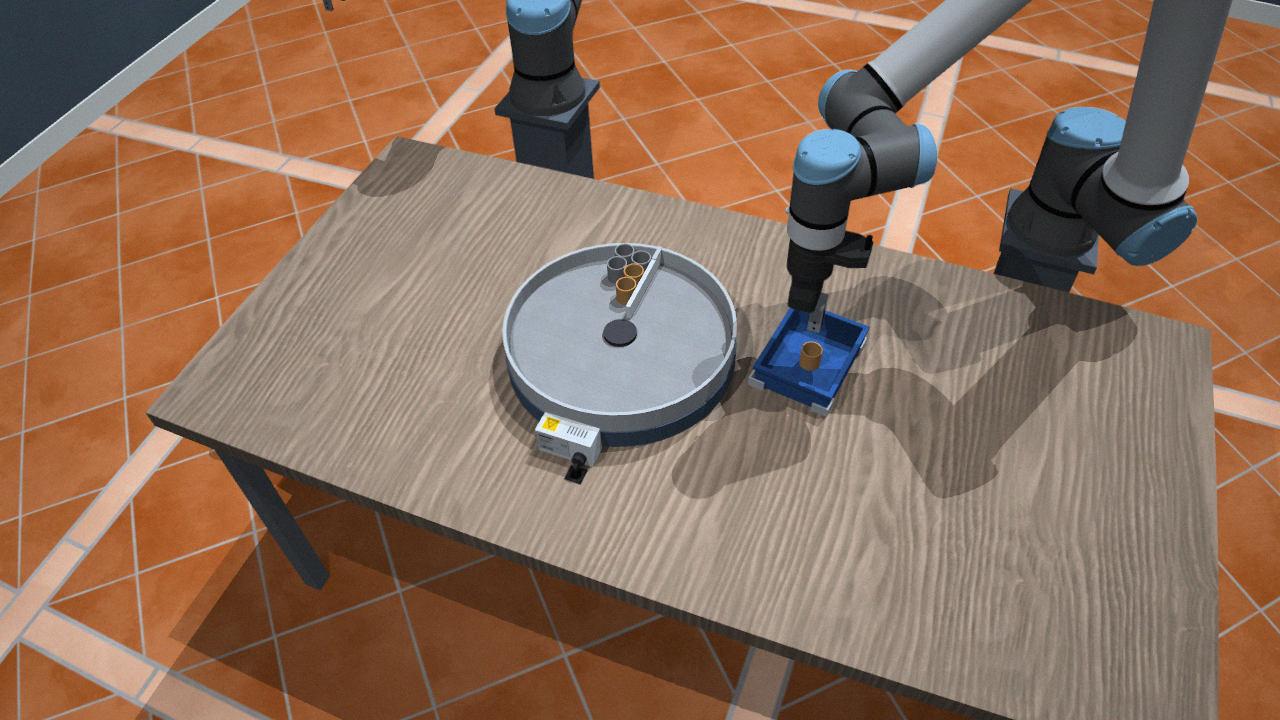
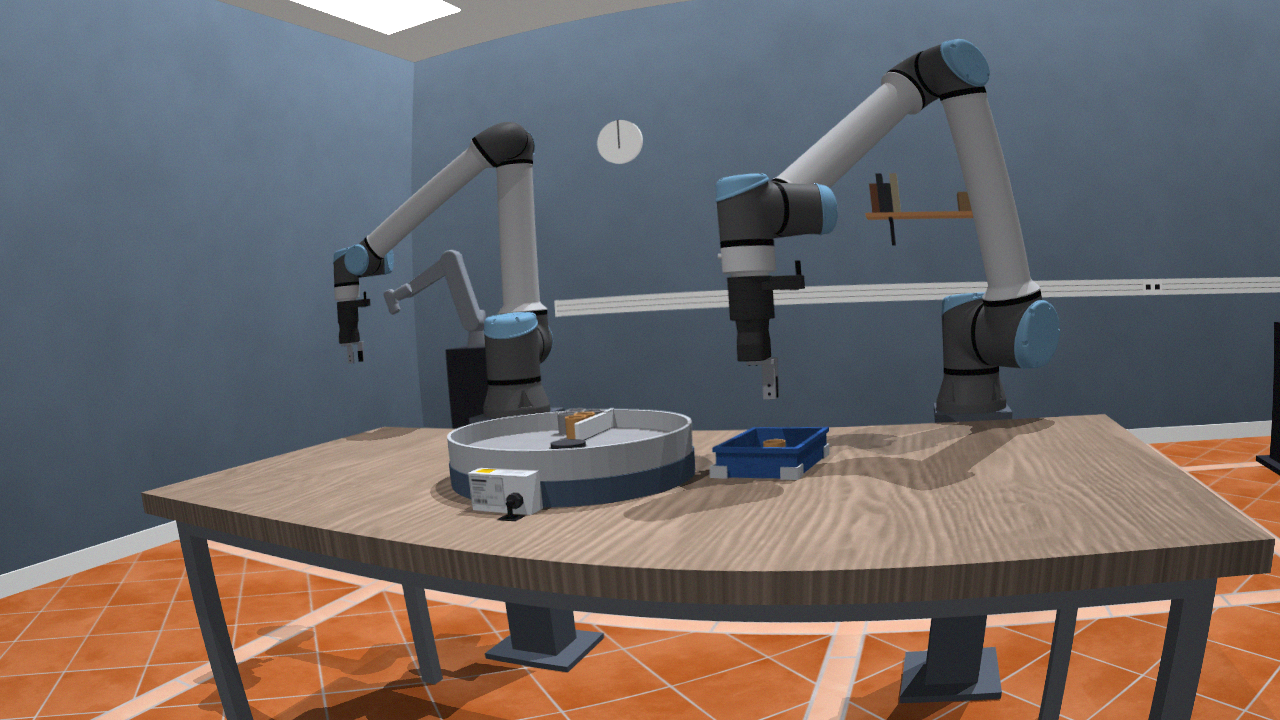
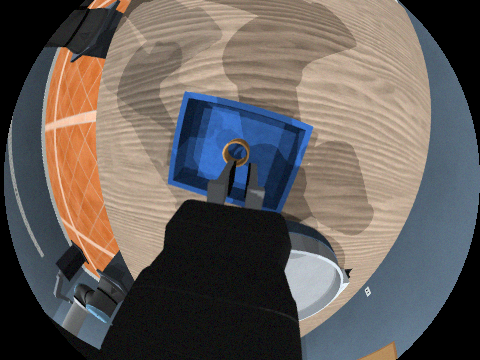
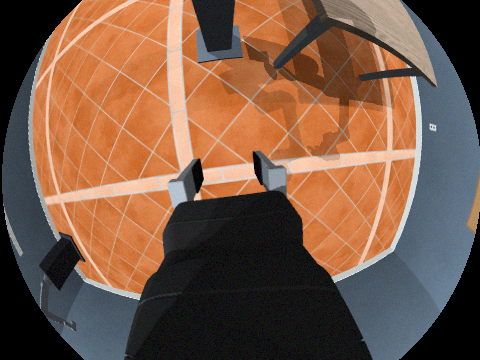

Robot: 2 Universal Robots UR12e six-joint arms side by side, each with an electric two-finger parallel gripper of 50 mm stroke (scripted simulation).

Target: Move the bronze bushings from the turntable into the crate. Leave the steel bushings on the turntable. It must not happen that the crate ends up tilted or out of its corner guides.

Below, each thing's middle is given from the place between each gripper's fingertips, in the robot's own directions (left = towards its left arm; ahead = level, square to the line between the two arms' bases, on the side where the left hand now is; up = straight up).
Now: left hand (image 2: 771,398) 2 cm past the blue crate (image 1: 778,366) and 11 cm above it.
